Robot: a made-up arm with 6 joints.
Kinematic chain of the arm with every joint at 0, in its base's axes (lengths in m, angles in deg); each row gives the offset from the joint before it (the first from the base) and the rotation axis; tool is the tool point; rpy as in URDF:
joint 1: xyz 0 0 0.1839 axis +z
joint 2: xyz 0 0 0 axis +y
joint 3: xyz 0.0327 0 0.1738 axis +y
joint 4: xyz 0.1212 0 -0.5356 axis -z
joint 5: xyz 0 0 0 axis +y
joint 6: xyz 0.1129 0 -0.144 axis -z
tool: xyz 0 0 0 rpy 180 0 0
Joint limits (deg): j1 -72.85..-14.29 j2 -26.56..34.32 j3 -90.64..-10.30 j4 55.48..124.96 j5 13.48..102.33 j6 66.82..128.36
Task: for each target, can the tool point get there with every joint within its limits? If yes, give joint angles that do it. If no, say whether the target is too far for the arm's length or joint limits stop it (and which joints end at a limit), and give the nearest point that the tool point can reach.
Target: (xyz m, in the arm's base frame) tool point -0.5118 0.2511 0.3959
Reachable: no: joint limits stop it (at a limit: joint 1, joint 2, joint 3, joint 4, joint 5) | nearest point -0.0634 0.1563 -0.2642 | short by 0.804 m
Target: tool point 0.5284 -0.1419 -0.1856
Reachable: yes | joints -27.42 19.14 -49.02 92.65 78.06 87.69
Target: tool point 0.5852 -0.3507 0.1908
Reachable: yes | joints -43.13 -1.63 -62.44 92.93 90.14 83.82
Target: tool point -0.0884 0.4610 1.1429
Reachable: no: too far | nearest point 0.4211 0.0321 0.8269 | short by 0.737 m
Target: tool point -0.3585 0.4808 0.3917
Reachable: no: joint limits stop it (at a limit: joint 1, joint 2, joint 3, joint 4, joint 5) | nearest point -0.0634 0.1563 -0.2642 | short by 0.789 m
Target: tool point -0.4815 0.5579 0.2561
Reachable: no: joint limits stop it (at a limit: joint 1, joint 2, joint 3, joint 4, joint 5) | nearest point -0.0634 0.1563 -0.2642 | short by 0.779 m
